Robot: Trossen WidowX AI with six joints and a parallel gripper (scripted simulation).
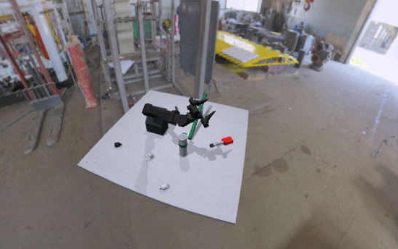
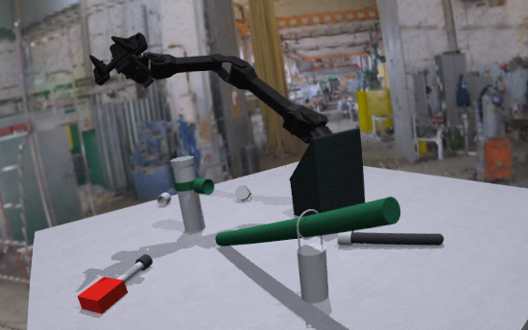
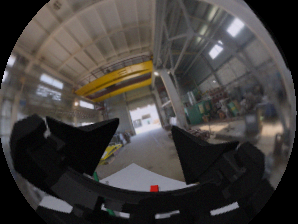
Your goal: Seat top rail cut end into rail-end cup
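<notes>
The green rail-end cup is 420 mm below my gripper tip, 210 mm behind it and 60 mm to the left of it. The rest, counted from my gripper tip: green brace band (420 mm below, 200 mm behind, 40 mm to the left); short white post (520 mm to the left, 450 mm below, 270 mm behind).
</notes>
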